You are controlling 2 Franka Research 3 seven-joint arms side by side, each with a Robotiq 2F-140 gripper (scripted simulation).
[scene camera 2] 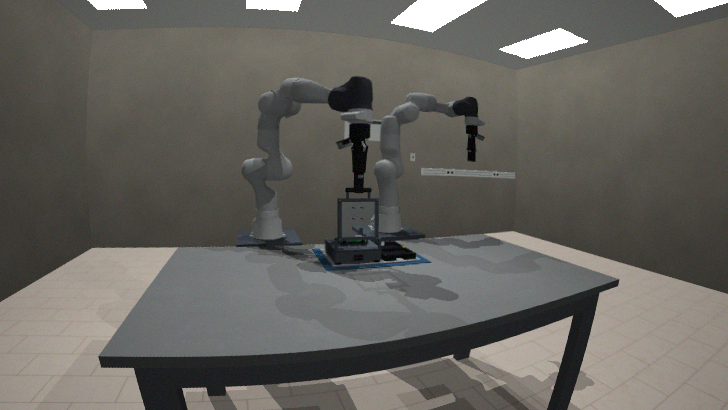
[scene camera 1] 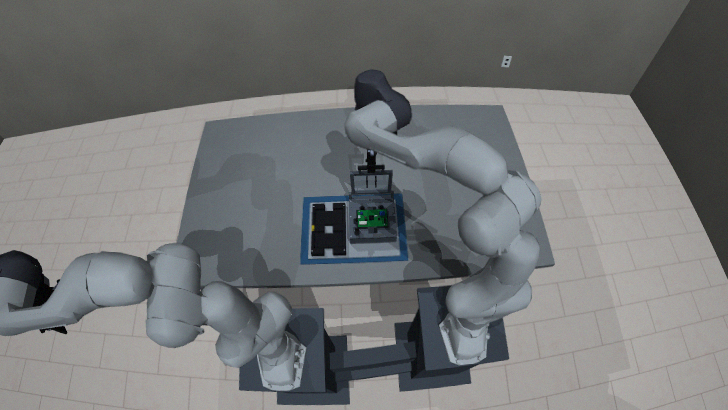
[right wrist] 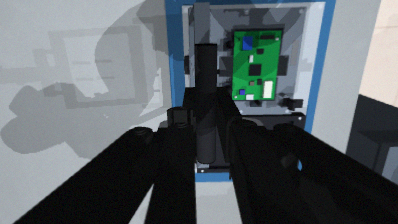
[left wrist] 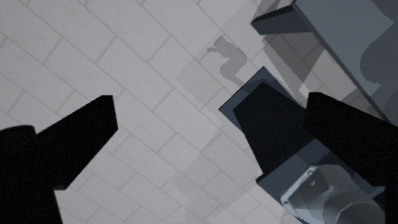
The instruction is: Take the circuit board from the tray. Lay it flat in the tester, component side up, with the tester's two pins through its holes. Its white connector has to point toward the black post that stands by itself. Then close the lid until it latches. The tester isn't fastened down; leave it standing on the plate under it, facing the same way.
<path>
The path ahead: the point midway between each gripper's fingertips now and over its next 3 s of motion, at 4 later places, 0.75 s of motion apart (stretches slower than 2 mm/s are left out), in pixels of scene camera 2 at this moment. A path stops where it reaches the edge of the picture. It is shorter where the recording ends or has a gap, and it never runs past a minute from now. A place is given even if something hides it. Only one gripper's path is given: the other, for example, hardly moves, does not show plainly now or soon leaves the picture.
My right gripper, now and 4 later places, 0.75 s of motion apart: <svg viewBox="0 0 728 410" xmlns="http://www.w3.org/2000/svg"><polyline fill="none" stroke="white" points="358,192 356,193 354,194 351,199 349,205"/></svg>
</path>
